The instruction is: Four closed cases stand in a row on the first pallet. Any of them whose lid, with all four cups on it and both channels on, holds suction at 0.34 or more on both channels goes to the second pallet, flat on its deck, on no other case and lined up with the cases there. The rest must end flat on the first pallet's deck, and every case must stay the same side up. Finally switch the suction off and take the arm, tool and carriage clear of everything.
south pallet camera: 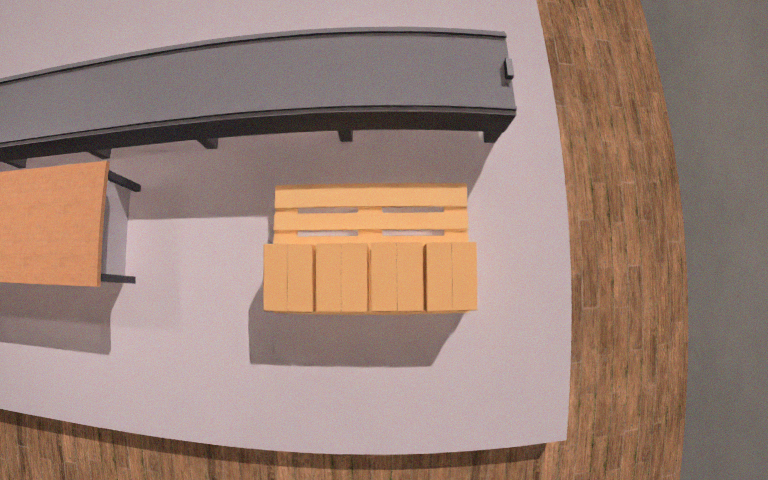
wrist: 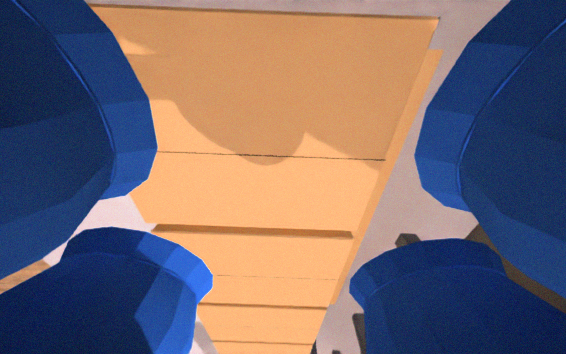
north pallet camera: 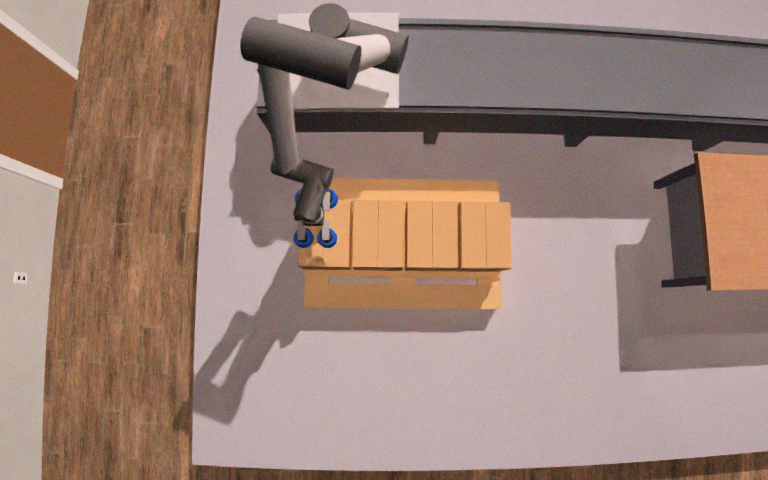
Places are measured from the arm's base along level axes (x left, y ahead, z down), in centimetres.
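Where they show: hand, its tool point: (wrist: pixel 283 220).
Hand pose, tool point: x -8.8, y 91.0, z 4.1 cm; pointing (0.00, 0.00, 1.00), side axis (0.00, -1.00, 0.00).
Each offset is from my tool point to the top centre of the thing. Level surfaces: height alone.
In the north pallet camera four closed cases stand in a row on the north pallet (north pallet camera: pixel 402 298) (wrist: pixel 415 100): the leftmost case {dz +13.6, dx +2.3, dy +5.4 cm} (north pallet camera: pixel 340 249) (wrist: pixel 260 195), the second case {dz +13.6, dx +32.5, dy +5.6 cm} (north pallet camera: pixel 378 234) (wrist: pixel 270 252), the third case {dz +13.6, dx +62.8, dy +5.8 cm} (north pallet camera: pixel 419 234) and the rightmost case {dz +13.6, dx +93.1, dy +6.1 cm} (north pallet camera: pixel 485 234). My suction head (north pallet camera: pixel 314 217) (wrist: pixel 283 200) is over the leftmost case, its four blue cups apart from the lid, holding nothing; their shadows fall on the lid. In the south pallet camera four cases (south pallet camera: pixel 275 277) (south pallet camera: pixel 341 277) (south pallet camera: pixel 397 277) (south pallet camera: pixel 451 277) stand in a row along the lower side of the south pallet (south pallet camera: pixel 370 196).
The carriage (north pallet camera: pixel 339 97) is at the left end of the floor rail (north pallet camera: pixel 566 76) (south pallet camera: pixel 317 70), which runs behind both pallets. A wooden table {dz -0.1 cm} (north pallet camera: pixel 736 220) (south pallet camera: pixel 50 226) stands between the pallets. Bare deck boards show behind the cases on the south pallet.
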